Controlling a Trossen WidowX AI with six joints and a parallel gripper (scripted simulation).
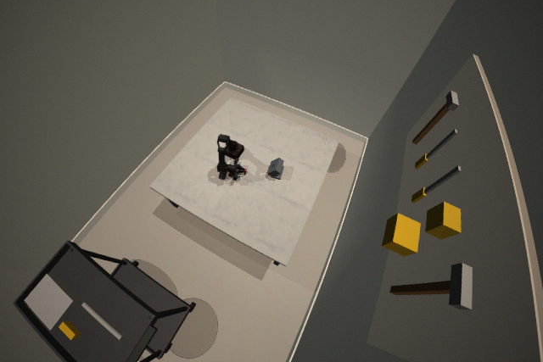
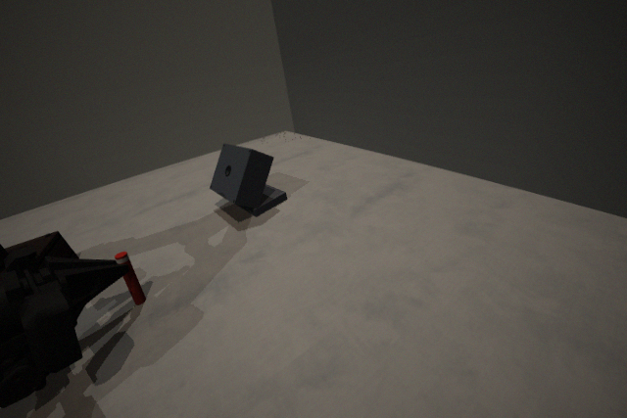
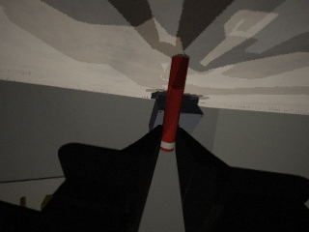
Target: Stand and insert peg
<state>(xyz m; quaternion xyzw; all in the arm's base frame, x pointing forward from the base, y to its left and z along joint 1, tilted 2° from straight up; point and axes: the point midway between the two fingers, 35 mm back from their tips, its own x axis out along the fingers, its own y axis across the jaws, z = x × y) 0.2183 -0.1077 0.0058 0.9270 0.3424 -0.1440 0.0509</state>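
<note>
Now: the red peg right at my gripper tip. Round my gripper tip: grey sloped panel 180 mm ahead, 190 mm to the left, 20 mm above.
</note>
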